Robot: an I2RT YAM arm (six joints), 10 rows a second.
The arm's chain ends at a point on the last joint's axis. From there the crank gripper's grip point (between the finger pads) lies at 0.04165 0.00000 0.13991 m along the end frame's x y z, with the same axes.
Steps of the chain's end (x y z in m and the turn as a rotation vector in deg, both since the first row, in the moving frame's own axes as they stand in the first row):
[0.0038, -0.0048, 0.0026, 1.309, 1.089, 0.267]
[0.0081, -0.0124, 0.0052, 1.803, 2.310, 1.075]
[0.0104, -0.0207, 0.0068, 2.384, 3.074, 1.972]
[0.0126, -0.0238, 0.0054, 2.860, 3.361, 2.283]
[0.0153, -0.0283, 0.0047, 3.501, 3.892, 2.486]
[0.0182, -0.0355, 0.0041, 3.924, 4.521, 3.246]
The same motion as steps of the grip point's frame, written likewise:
[0.0065, -0.0078, 0.0017, 1.309, 1.089, 0.267]
[0.0137, -0.0159, 0.0034, 1.803, 2.310, 1.075]
[0.0179, -0.0249, 0.0043, 2.384, 3.074, 1.972]
[0.0208, -0.0289, 0.0026, 2.860, 3.361, 2.283]
[0.0248, -0.0347, 0.0013, 3.501, 3.892, 2.486]
[0.0293, -0.0423, 0.0001, 3.924, 4.521, 3.246]

